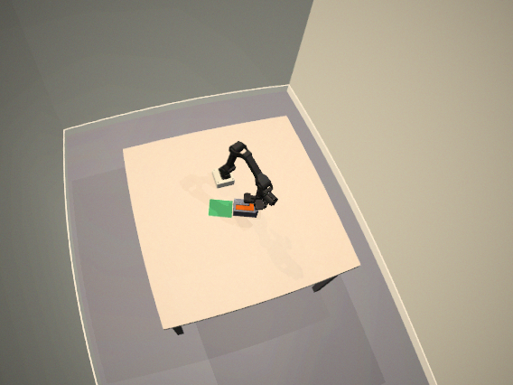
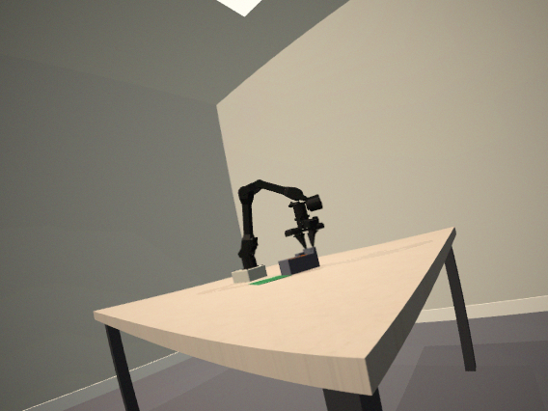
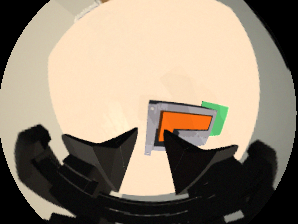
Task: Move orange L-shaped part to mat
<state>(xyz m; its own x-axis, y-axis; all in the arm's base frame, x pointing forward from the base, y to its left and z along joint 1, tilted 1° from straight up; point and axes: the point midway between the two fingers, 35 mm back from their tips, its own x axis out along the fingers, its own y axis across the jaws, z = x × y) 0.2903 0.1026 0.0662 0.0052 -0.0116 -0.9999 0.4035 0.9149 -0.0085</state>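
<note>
My gripper tip is 3 cm past the orange L-shaped part, 5 cm to the left of it and 4 cm above it. From my gripper tip the other things lie so: green mat 10 cm behind, 20 cm to the right, 10 cm below.
</note>
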